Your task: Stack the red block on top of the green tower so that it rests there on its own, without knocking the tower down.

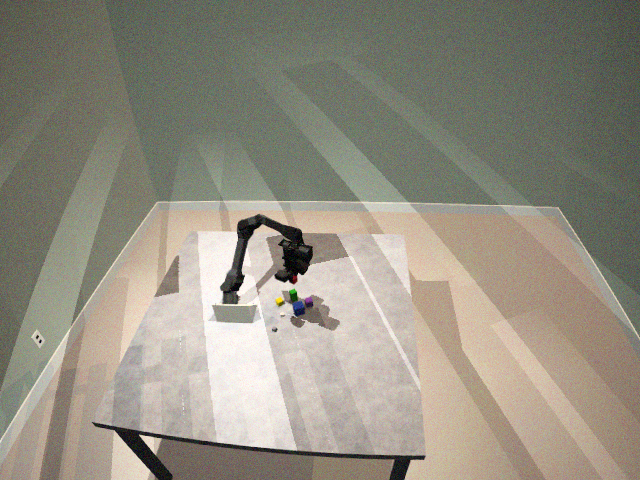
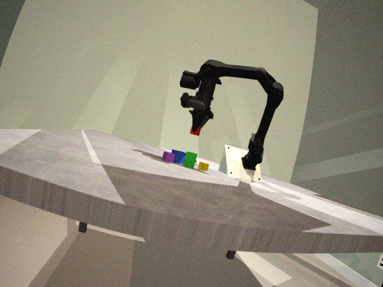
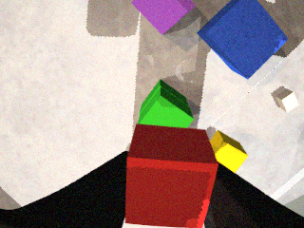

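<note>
The yellow block is 7 cm behind my gripper tip, 2 cm to the right of it and 12 cm below it. The rest, counted from my gripper tip: red block 1 cm above; purple block 7 cm ahead, 3 cm to the right, 11 cm below; blue block 2 cm ahead, 8 cm to the right, 11 cm below.
</note>
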